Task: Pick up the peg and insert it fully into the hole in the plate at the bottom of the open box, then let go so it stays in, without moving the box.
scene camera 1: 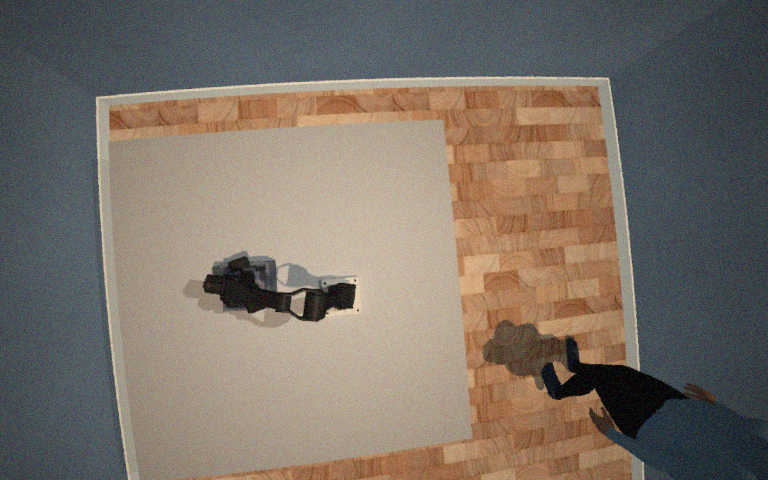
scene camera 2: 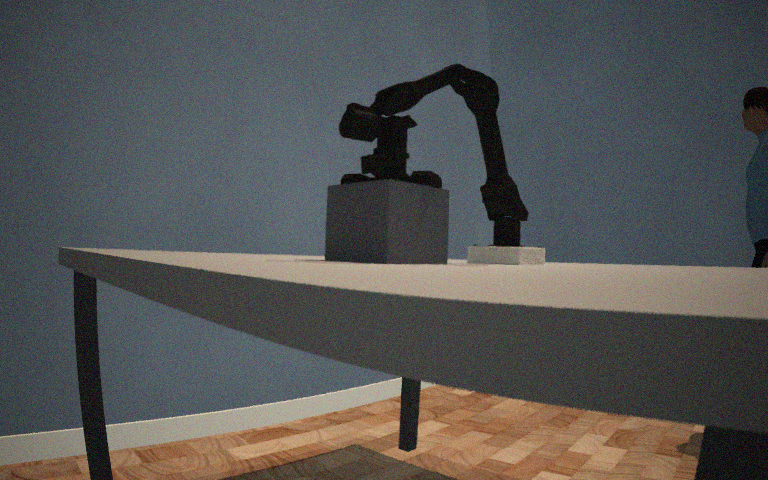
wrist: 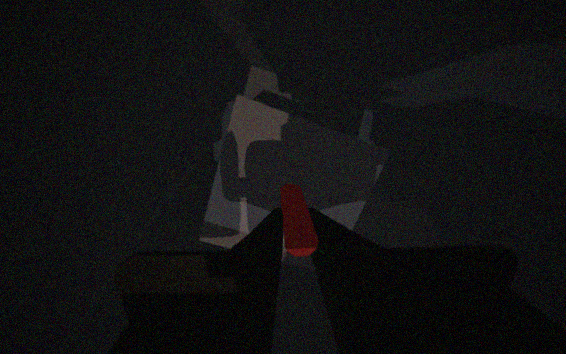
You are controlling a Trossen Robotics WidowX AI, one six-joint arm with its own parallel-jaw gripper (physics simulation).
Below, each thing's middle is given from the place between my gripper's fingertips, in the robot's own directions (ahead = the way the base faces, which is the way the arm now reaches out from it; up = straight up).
Right now the red peg [wrist: 300,237] is 10 mm ahead of my hand and 10 mm below it. Round my hand: plate [wrist: 265,148]: 10 mm ahead, 10 mm to the left, 30 mm below.
